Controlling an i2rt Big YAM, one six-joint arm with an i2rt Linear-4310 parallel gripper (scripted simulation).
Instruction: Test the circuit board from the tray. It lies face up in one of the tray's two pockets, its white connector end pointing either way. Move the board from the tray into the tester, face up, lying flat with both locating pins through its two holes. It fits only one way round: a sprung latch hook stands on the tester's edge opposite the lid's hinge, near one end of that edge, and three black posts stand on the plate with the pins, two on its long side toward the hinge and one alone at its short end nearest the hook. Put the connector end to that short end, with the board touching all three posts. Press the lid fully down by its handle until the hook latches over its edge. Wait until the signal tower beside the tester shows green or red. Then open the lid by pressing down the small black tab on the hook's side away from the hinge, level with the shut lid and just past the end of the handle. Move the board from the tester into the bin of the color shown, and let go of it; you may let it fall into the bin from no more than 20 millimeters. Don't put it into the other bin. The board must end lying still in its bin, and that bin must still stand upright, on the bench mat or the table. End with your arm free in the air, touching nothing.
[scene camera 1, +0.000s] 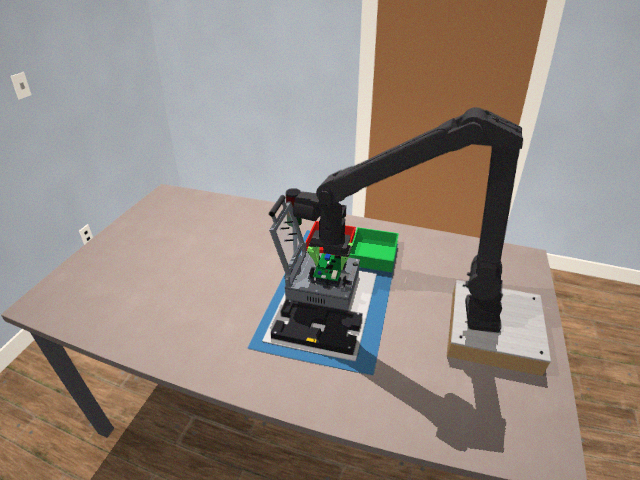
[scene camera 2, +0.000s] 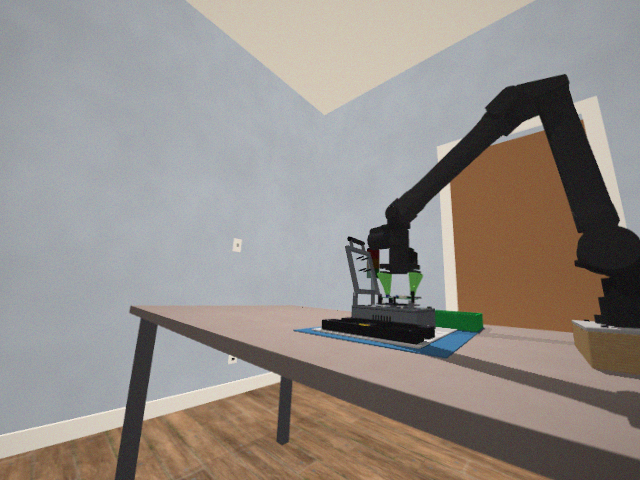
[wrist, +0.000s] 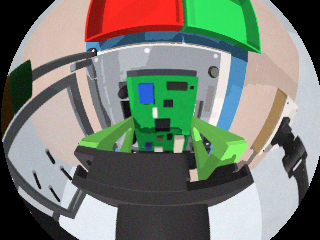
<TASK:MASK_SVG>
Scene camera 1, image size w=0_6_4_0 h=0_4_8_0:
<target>gripper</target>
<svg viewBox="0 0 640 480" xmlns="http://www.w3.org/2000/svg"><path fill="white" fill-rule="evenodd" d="M320 223L320 237L319 230L316 230L309 243L307 252L314 260L316 266L318 266L320 247L323 247L323 253L341 256L341 270L343 270L353 243L350 243L351 236L345 234L341 241L341 225L333 229L327 229L327 227L322 226Z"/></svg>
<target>green bin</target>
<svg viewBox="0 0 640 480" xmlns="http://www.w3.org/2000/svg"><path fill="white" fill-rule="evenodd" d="M357 227L349 258L360 259L359 267L392 272L399 233Z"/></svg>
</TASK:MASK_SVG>
